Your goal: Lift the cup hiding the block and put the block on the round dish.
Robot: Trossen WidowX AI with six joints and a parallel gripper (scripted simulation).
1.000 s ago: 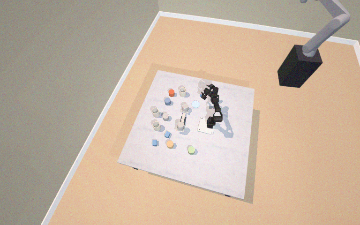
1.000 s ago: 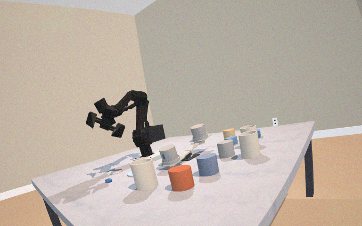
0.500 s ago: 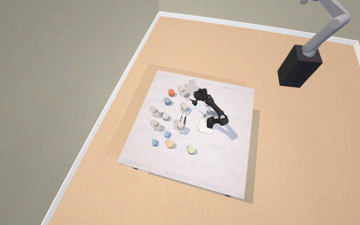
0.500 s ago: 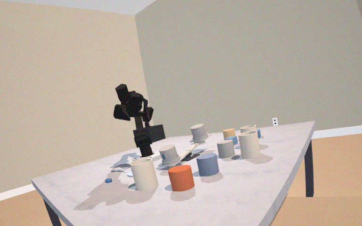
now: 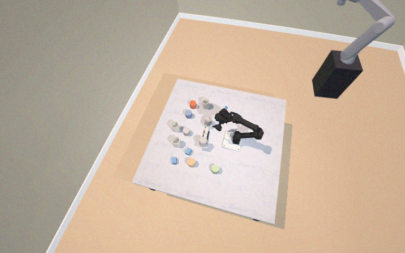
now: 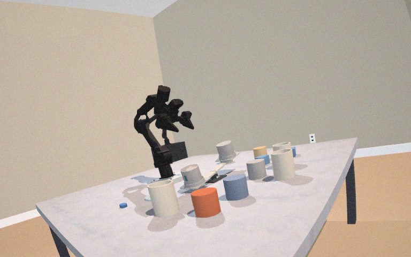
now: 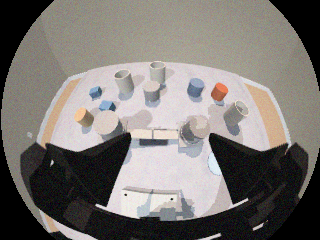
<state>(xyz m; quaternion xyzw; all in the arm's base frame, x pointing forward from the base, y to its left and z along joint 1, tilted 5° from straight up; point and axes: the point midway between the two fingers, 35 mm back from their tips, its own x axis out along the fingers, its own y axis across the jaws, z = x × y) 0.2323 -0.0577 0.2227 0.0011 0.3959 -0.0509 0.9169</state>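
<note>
My gripper tip is 6 cm short of the teal block, 10 cm to the left of it and 19 cm above it. Also, from my gripper tip: small balance 7 cm ahead, 3 cm to the left, 19 cm below; pale blue round dish 5 cm behind, 20 cm to the right, 23 cm below; blue cylinder 30 cm ahead, 16 cm to the right, 19 cm below.
</note>
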